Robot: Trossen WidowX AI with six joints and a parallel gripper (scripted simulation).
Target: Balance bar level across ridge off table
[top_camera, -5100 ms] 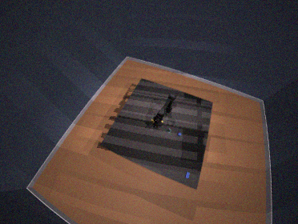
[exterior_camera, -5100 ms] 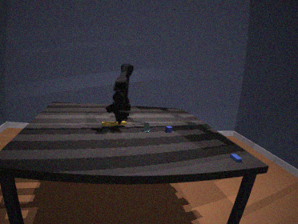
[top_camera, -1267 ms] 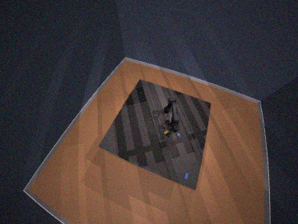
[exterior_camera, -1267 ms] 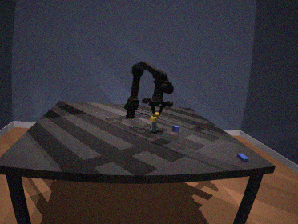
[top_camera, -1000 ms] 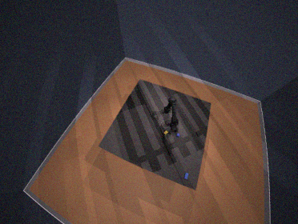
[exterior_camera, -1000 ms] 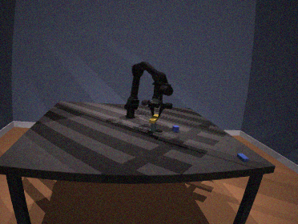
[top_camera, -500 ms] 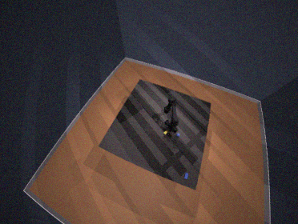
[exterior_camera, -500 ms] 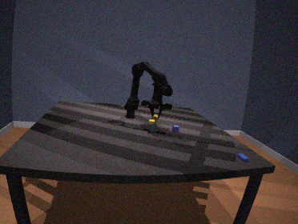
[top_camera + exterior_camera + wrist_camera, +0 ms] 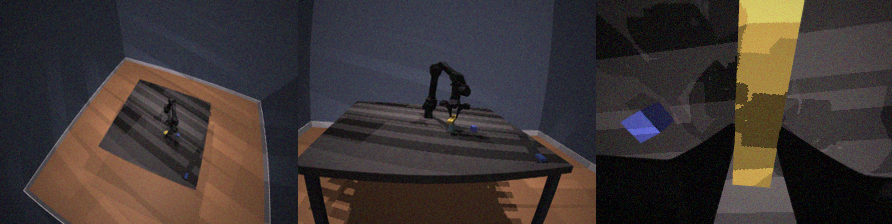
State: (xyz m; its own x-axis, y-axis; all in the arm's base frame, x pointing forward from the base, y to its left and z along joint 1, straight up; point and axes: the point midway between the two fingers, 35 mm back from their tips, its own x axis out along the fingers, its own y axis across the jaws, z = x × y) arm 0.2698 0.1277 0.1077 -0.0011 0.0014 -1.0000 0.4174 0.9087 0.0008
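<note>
Now: gripper tip 30 mm short of the yellow bar and 10 mm to the left of it. Round my gripper tip: blue cube 30 mm ahead, 130 mm to the left, 60 mm below.
</note>
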